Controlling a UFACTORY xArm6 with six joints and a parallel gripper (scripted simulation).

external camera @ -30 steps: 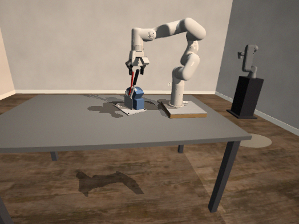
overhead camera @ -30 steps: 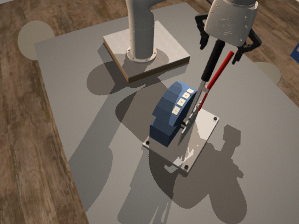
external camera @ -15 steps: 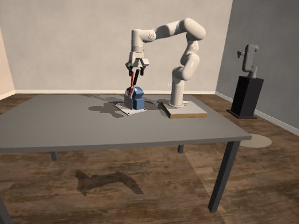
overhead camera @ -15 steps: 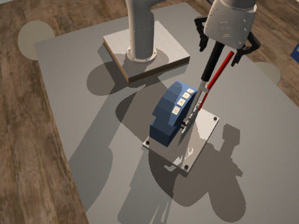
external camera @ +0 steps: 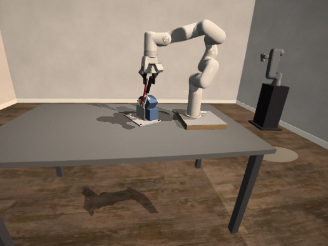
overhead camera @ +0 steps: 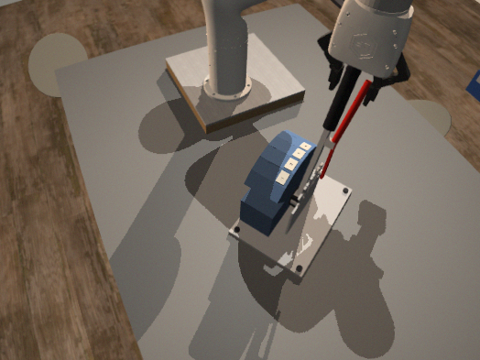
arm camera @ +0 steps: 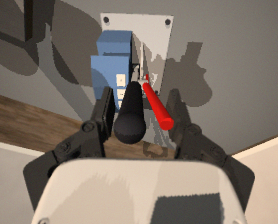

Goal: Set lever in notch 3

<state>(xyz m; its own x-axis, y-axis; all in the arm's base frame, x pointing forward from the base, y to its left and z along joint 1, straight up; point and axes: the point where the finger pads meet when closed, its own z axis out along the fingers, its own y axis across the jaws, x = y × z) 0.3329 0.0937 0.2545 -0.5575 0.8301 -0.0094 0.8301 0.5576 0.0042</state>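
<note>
Right now my hand is 10 cm above the red bar, 4 cm short of it and 3 cm to the left of it.
</note>
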